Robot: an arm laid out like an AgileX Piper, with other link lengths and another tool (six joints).
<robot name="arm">
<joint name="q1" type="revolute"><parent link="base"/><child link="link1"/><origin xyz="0.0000 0.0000 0.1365" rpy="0.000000 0.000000 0.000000"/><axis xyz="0 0 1"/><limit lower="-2.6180" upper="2.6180"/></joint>
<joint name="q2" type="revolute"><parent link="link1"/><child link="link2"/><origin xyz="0.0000 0.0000 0.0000" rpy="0.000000 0.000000 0.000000"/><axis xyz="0 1 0"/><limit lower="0.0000" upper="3.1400"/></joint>
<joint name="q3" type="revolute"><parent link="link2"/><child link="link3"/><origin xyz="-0.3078 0.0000 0.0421" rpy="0.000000 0.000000 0.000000"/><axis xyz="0 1 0"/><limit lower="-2.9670" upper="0.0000"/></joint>
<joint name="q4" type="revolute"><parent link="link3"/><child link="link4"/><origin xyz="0.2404 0.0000 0.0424" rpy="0.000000 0.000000 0.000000"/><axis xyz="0.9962 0 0.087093"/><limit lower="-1.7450" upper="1.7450"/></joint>
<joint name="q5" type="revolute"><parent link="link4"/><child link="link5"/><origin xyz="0.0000 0.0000 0.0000" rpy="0.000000 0.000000 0.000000"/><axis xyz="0 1 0"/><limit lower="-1.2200" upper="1.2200"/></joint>
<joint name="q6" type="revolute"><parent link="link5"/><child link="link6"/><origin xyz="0.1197 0.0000 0.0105" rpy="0.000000 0.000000 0.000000"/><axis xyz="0.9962 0 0.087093"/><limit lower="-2.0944" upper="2.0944"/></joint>
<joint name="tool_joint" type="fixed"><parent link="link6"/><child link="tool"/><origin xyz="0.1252 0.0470 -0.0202" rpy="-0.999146 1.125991 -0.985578"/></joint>
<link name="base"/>
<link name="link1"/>
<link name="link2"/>
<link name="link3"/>
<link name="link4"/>
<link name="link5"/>
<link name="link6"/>
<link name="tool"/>
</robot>
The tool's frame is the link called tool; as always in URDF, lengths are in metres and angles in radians.
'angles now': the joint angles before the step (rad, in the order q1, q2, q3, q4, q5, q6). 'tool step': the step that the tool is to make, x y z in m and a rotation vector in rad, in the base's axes. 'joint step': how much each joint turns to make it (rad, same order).
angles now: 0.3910 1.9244 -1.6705 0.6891 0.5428 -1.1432
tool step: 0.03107 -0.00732 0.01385 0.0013 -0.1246 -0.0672
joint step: 0.0000 0.0042 -0.0023 0.0000 -0.1377 -0.0387
